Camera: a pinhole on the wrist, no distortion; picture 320 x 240 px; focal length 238.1 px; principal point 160.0 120.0 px. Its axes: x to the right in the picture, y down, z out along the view. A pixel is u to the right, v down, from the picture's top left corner.
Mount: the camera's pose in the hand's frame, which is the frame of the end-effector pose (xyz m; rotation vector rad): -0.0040 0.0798 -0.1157 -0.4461 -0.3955 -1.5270
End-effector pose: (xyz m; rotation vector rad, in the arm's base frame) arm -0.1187 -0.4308 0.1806 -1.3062 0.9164 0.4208
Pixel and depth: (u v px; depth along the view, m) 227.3 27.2 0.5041
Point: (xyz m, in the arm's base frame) -0.2531 0.0377 0.1809
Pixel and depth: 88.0 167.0 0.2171
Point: -0.2600 -0.3443 -0.0113
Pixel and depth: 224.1 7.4 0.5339
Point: -0.2871 0.0799 0.2139
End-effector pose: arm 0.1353 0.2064 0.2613 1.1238 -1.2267 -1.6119
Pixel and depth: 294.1 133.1 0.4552
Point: -0.2555 0.2582 0.3990
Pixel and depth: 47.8 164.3 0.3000
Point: 0.0820 0.0947 0.6054
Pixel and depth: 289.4 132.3 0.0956
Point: 0.1477 0.1829 0.3415
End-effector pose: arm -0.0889 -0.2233 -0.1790 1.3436 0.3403 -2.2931
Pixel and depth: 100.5 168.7 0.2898
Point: -0.0410 -0.5309 -0.1824
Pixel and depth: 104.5 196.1 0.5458
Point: -0.1455 -0.7970 -0.1929
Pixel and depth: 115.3 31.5 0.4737
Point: -0.0084 -0.6332 0.0968
